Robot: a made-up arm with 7 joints. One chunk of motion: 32 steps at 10 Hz.
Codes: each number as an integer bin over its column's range. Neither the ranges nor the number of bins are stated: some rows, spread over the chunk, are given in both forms.
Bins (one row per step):
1: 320 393 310 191 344 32 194
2: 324 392 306 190 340 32 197
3: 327 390 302 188 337 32 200
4: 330 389 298 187 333 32 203
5: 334 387 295 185 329 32 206
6: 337 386 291 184 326 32 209
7: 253 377 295 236 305 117 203
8: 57 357 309 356 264 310 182
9: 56 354 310 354 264 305 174
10: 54 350 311 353 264 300 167
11: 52 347 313 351 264 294 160
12: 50 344 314 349 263 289 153
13: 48 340 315 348 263 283 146
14: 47 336 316 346 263 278 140
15: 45 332 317 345 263 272 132
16: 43 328 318 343 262 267 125
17: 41 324 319 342 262 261 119
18: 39 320 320 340 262 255 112
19: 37 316 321 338 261 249 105
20: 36 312 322 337 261 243 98
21: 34 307 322 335 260 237 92
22: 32 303 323 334 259 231 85
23: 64 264 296 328 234 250 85
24: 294 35 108 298 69 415 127
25: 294 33 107 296 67 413 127
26: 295 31 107 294 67 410 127
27: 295 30 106 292 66 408 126
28: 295 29 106 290 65 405 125
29: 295 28 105 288 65 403 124
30: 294 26 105 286 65 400 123
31: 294 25 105 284 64 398 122
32: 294 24 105 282 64 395 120
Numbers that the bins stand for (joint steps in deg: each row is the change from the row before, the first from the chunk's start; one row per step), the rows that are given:
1: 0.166 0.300 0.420 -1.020 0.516 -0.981 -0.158
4: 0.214 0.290 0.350 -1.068 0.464 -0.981 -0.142
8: -1.121 0.208 0.414 0.950 0.140 0.053 -0.179
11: -1.146 0.183 0.438 0.890 0.140 -0.007 -0.218
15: -1.180 0.145 0.461 0.818 0.135 -0.089 -0.268
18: -1.209 0.114 0.479 0.759 0.131 -0.152 -0.303
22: -1.243 0.071 0.496 0.687 0.116 -0.241 -0.350
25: 0.038 -0.616 -0.772 0.233 -0.785 0.436 -0.276
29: 0.043 -0.629 -0.784 0.138 -0.795 0.398 -0.282
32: 0.038 -0.639 -0.784 0.066 -0.799 0.369 -0.289
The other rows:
2: 0.185 0.297 0.396 -1.032 0.497 -0.981 -0.153
3: 0.200 0.292 0.373 -1.056 0.483 -0.981 -0.148
5: 0.234 0.285 0.332 -1.092 0.445 -0.981 -0.137
6: 0.249 0.282 0.308 -1.104 0.431 -0.981 -0.132
7: -0.162 0.259 0.332 -0.483 0.332 -0.665 -0.142
9: -1.126 0.201 0.420 0.926 0.140 0.034 -0.194
10: -1.136 0.190 0.426 0.914 0.140 0.015 -0.206
12: -1.155 0.175 0.443 0.866 0.135 -0.025 -0.231
13: -1.165 0.165 0.449 0.854 0.135 -0.048 -0.243
14: -1.170 0.155 0.455 0.830 0.135 -0.066 -0.253
16: -1.190 0.134 0.467 0.795 0.131 -0.107 -0.280
17: -1.199 0.124 0.473 0.783 0.131 -0.130 -0.290
19: -1.219 0.104 0.485 0.735 0.126 -0.174 -0.315
20: -1.224 0.094 0.490 0.723 0.126 -0.196 -0.327
21: -1.234 0.081 0.490 0.699 0.121 -0.219 -0.338
23: -1.087 -0.028 0.338 0.615 -0.001 -0.170 -0.350
24: 0.038 -0.611 -0.766 0.257 -0.776 0.443 -0.276
26: 0.043 -0.621 -0.772 0.210 -0.785 0.424 -0.276
27: 0.043 -0.624 -0.778 0.186 -0.790 0.417 -0.278
28: 0.043 -0.626 -0.778 0.162 -0.795 0.406 -0.280
30: 0.038 -0.634 -0.784 0.114 -0.795 0.387 -0.283
31: 0.038 -0.636 -0.784 0.090 -0.799 0.380 -0.285

